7 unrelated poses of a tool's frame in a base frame.
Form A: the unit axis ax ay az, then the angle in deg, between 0 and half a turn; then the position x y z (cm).
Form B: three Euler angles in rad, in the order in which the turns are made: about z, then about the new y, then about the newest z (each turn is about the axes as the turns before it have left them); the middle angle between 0 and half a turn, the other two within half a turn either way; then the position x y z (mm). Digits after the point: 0 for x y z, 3 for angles.
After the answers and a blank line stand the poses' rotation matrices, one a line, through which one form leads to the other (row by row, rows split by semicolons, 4 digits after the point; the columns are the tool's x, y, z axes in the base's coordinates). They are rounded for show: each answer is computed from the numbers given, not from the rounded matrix.
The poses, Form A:
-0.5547 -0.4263 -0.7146 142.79 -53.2 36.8 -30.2
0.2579 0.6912 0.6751 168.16 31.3 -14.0 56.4
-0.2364 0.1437 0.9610 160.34 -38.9 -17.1 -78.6
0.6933 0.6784 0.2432 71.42 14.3 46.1 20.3
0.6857 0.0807 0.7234 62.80 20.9 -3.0 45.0
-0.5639 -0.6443 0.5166 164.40 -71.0 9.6 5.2
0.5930 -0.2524 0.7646 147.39 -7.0 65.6 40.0
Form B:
1.096 1.450 2.927 -532 368 -302
1.061 1.648 1.776 313 -140 564
2.417 0.552 0.368 -389 -171 -786
-0.623 1.204 0.969 143 461 203
-1.038 0.736 1.869 209 -30 450
-2.549 2.026 -1.111 -710 96 52
-0.768 1.334 -3.105 -70 656 400

-0.2437 0.8569 0.4542; -0.0074 -0.4700 0.8826; 0.9698 0.2118 0.1209
-0.8471 0.2142 0.4863; 0.4912 -0.0334 0.8704; 0.2027 0.9762 -0.0769
-0.8332 -0.3893 -0.3927; 0.2574 -0.9016 0.3477; -0.4894 0.1886 0.8514
0.6461 0.0899 0.7579; 0.5510 0.6322 -0.5447; -0.5281 0.7696 0.3589
0.7124 -0.6134 0.3411; 0.6734 0.4606 -0.5782; 0.1975 0.6416 0.7412
-0.3389 0.5743 -0.7452; 0.8522 -0.1482 -0.5018; -0.3986 -0.8051 -0.4392
-0.1945 -0.6878 0.6993; 0.1363 -0.7250 -0.6751; 0.9714 -0.0360 0.2347

